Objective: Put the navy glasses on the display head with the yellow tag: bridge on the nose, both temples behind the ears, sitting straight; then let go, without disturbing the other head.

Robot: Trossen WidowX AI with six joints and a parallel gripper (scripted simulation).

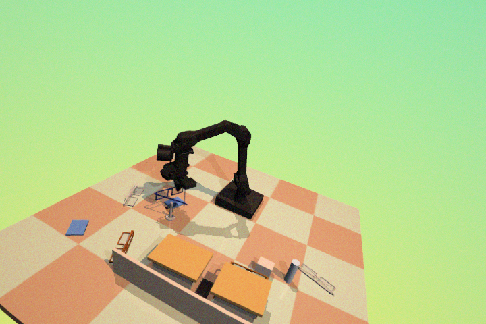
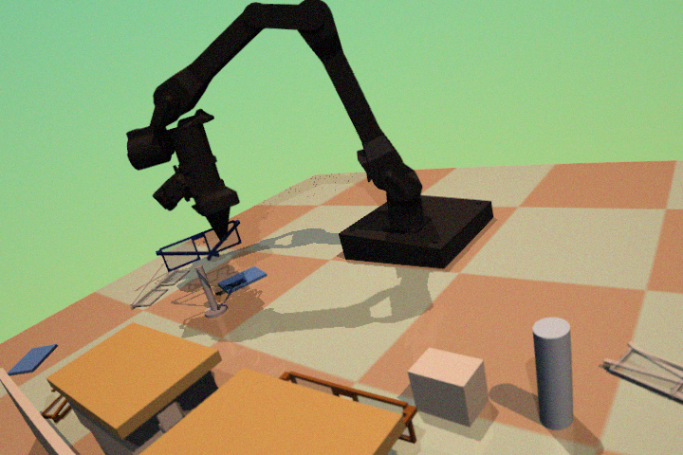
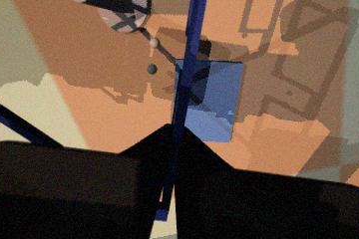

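Now: the grey post stand 80 mm ahead of my gripper tip, 70 mm below it and 10 mm to the left of it. Round my gripper tip: low wall (440 mm ahead, 280 mm to the left, 40 mm below).
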